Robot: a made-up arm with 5 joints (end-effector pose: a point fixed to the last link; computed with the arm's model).
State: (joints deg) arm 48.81 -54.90 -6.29 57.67 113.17
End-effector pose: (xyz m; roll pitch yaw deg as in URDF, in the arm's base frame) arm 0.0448 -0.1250 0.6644 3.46 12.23 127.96
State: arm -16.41 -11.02 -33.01 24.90 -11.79
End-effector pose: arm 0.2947 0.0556 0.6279 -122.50 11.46 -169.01
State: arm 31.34 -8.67 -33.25 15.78 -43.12
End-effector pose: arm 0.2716 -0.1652 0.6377 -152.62 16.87 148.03
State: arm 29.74 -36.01 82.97 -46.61 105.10
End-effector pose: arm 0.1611 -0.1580 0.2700 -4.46 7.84 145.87
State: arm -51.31 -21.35 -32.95 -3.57 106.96
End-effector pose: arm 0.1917 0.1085 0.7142 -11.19 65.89 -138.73
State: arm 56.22 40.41 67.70 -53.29 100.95
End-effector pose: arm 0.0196 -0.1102 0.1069 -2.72 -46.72 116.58
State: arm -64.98 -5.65 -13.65 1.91 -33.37
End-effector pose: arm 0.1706 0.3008 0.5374 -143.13 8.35 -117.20
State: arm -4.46 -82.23 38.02 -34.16 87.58
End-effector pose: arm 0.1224 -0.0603 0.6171 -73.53 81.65 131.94
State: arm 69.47 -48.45 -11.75 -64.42 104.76
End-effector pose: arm -0.0088 -0.0901 0.7318 -179.46 47.02 -63.01
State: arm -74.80 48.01 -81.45 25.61 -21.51
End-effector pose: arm 0.1373 0.3893 0.4845 -131.03 -0.57 -109.16
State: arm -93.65 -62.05 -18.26 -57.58 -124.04
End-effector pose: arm 0.0353 -0.0976 0.7180 -61.84 43.50 81.13
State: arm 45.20 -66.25 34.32 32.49 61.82
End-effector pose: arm 0.1062 -0.1639 0.5295 -47.59 2.41 126.00
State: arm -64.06 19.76 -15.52 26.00 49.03
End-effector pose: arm 0.2264 0.3144 0.3605 -55.02 -28.87 -126.50
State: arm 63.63 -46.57 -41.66 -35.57 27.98
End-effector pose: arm -0.0179 -0.0004 0.7831 112.85 57.52 -46.78
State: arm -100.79 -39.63 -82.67 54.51 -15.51
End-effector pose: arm 0.0510 -0.1256 0.7151 -133.33 59.50 -88.72
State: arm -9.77 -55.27 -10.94 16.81 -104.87
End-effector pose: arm 0.0808 -0.0057 0.7215 153.85 43.93 -159.28
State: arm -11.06 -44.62 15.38 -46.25 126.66
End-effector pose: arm 0.2219 -0.0311 0.6332 6.31 84.61 179.85
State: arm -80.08 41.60 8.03 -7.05 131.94
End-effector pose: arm 0.1337 0.3143 0.1651 22.81 -33.30 -100.15
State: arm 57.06 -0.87 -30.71 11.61 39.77
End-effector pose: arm 0.1787 -0.3216 0.5748 -72.79 19.15 113.12
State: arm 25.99 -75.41 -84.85 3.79 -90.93
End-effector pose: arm -0.3280 0.1585 0.5279 -23.56 30.02 -33.44
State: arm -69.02 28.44 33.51 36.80 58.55
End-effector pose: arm 0.1354 0.1582 0.1602 74.69 -79.09 124.29
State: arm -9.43 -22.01 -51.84 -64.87 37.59
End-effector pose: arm 0.1052 -0.0358 0.7871 116.53 41.52 21.81
